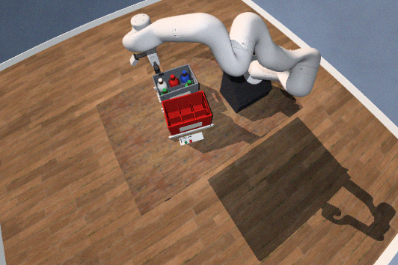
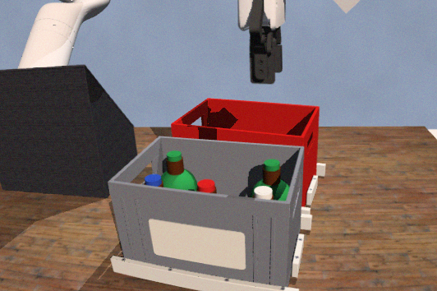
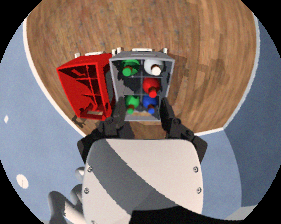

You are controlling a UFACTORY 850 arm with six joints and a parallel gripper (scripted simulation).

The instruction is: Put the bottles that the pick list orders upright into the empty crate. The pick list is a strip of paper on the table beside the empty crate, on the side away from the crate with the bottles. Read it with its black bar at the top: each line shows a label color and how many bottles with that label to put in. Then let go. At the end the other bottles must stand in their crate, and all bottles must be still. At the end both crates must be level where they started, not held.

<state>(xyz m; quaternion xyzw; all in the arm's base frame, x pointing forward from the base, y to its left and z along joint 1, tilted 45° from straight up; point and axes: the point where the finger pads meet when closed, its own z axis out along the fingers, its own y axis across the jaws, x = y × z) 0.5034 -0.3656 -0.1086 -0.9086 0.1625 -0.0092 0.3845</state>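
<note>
Now: the blue-capped bottle 180 mm behind my hand, 10 mm to the left of it and 250 mm below it. Round my hand: red-capped bottle: 90 mm behind, 10 mm to the right, 250 mm below; white-capped bottle: 10 mm behind, 40 mm to the right, 250 mm below; green-capped bottle: 10 mm ahead, 50 mm to the left, 250 mm below.
</note>
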